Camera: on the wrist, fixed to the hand. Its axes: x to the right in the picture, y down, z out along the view.
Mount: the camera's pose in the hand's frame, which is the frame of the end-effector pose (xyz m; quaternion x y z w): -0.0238 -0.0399 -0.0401 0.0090 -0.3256 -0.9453 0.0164
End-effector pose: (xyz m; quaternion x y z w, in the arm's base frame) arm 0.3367 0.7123 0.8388 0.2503 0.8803 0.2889 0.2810
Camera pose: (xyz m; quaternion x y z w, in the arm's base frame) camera 0.3170 0.6550 0.8483 -0.7315 0.1622 -0.3503 0.5621
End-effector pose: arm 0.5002 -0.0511 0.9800 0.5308 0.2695 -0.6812 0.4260
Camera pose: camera 0.4872 0.0084 0.9876 0.4641 -0.3614 0.5892 0.5540
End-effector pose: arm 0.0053 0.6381 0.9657 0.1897 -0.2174 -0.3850 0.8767
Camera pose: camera -0.0117 0.6376 0.9067 -0.0912 0.1132 0.8949 0.4220
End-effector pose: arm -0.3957 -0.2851 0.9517 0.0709 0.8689 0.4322 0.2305
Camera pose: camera -0.3902 -0.3462 0.9494 -0.6774 0.0101 -0.2417 0.6946
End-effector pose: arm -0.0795 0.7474 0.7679 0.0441 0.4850 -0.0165 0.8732
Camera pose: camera -0.1289 0.7111 0.7646 -0.4553 -0.2348 -0.8445 0.1563
